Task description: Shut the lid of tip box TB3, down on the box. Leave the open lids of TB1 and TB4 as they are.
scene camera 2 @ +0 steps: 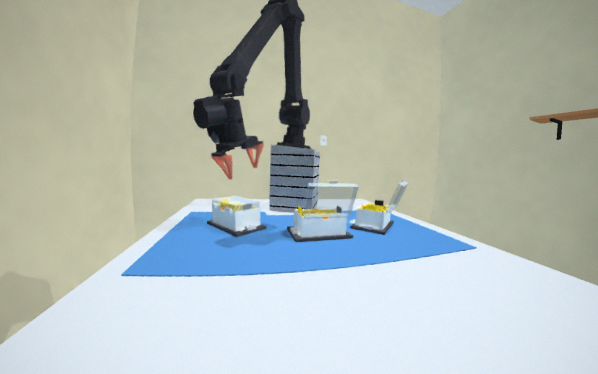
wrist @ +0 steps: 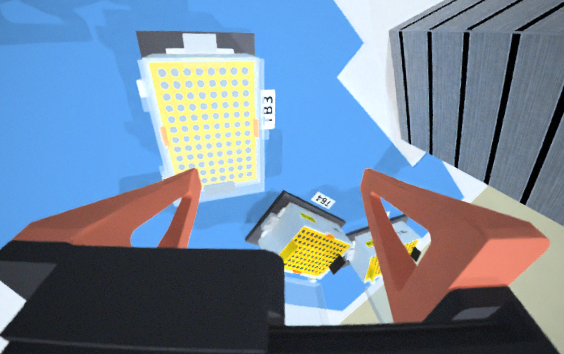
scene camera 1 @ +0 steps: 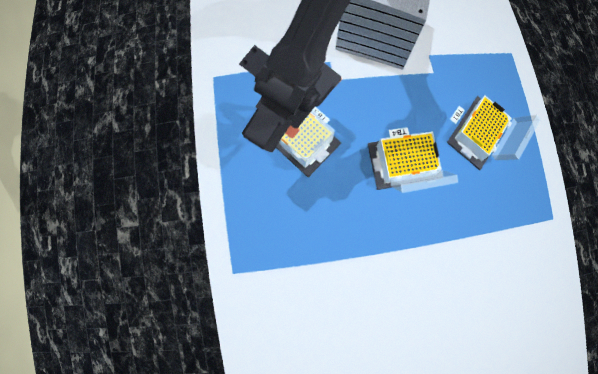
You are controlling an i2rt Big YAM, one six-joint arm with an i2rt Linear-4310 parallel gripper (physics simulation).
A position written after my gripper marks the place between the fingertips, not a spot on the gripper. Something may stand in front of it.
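You'd see my gripper [scene camera 2: 243,173] here, and it also shows in the wrist view [wrist: 280,177] and in scene camera 1 [scene camera 1: 308,99]. As for the things, there's a clear lid [scene camera 1: 314,132], then a clear lid [scene camera 1: 430,179], plus a clear lid [scene camera 1: 518,134].
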